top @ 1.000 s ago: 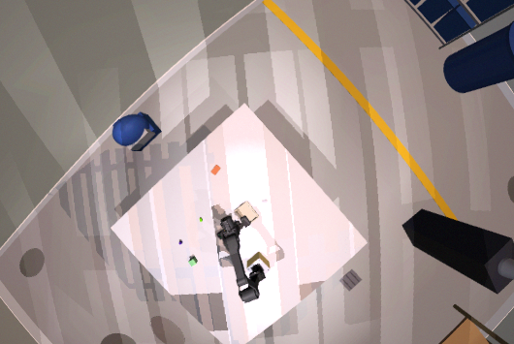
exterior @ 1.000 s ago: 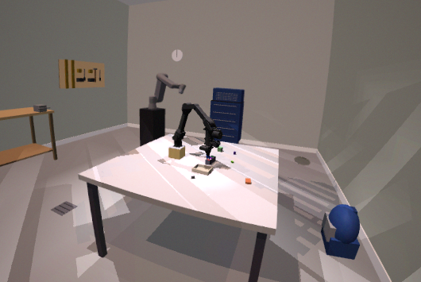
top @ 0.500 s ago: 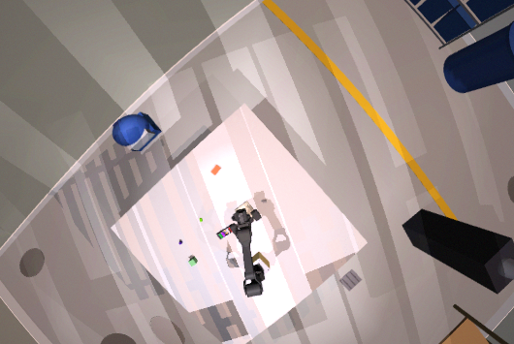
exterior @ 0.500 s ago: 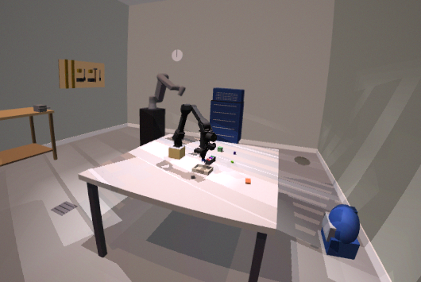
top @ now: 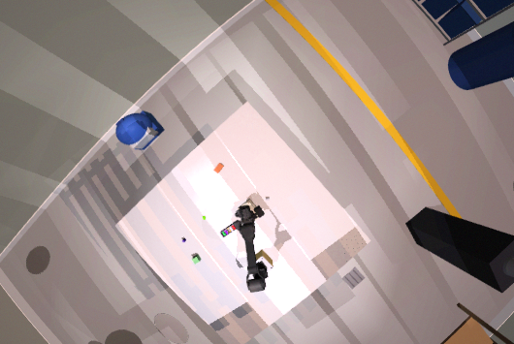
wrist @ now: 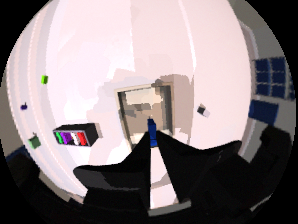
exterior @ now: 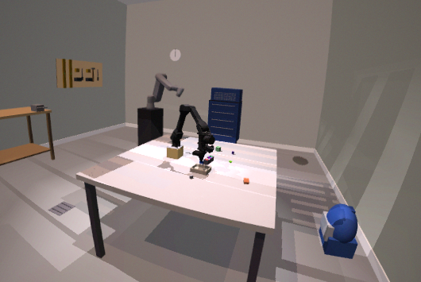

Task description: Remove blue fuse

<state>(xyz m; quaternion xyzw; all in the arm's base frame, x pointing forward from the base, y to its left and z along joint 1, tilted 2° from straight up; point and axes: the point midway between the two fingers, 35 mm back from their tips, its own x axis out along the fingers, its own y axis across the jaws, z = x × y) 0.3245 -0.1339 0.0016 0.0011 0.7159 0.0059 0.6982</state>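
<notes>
The blue fuse is 1 cm below my gripper tip. The rest, counted from my gripper tip: red fuse 3 cm behind, 14 cm to the left, 5 cm below; tan tray 7 cm below; purple fuse 3 cm behind, 20 cm to the left, 5 cm below.
</notes>
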